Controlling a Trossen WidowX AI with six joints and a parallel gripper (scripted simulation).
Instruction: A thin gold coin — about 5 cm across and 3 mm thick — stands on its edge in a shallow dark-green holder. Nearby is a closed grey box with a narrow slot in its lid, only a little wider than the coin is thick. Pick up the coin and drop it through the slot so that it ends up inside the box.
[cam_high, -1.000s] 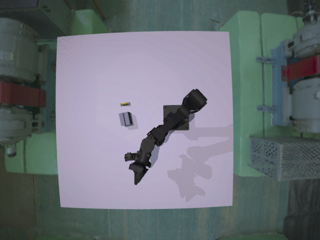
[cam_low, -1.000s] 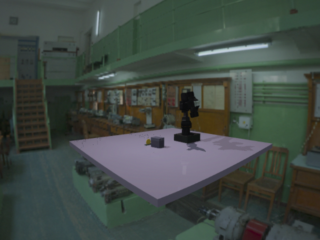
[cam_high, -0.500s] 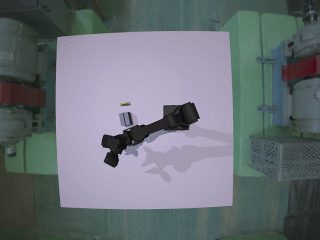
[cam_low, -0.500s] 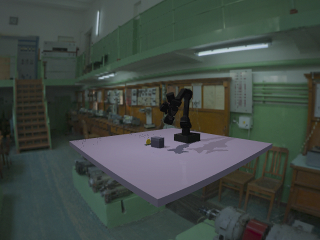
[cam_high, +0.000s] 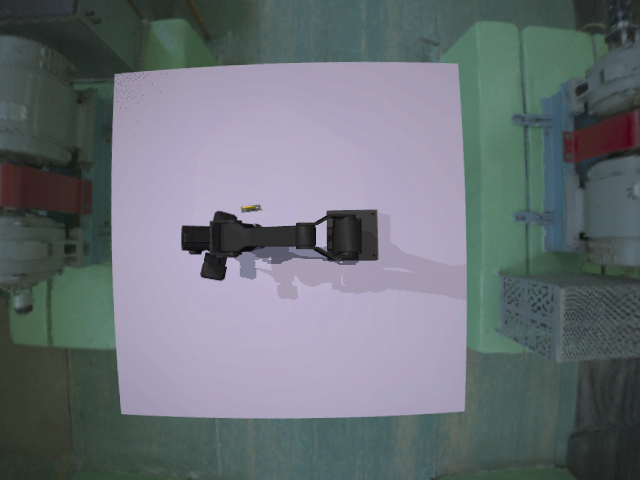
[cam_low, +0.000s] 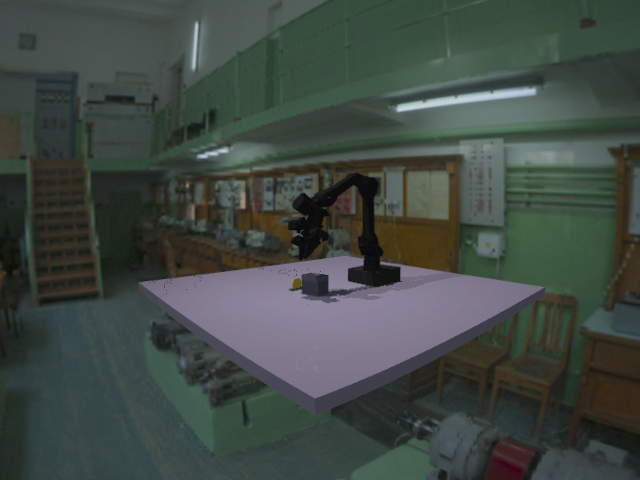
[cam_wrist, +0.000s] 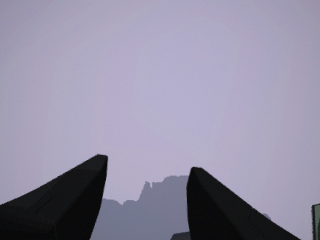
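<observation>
Right now my gripper tip is 150 mm to the left of the gold coin, 130 mm above it and 50 mm past it.
</observation>
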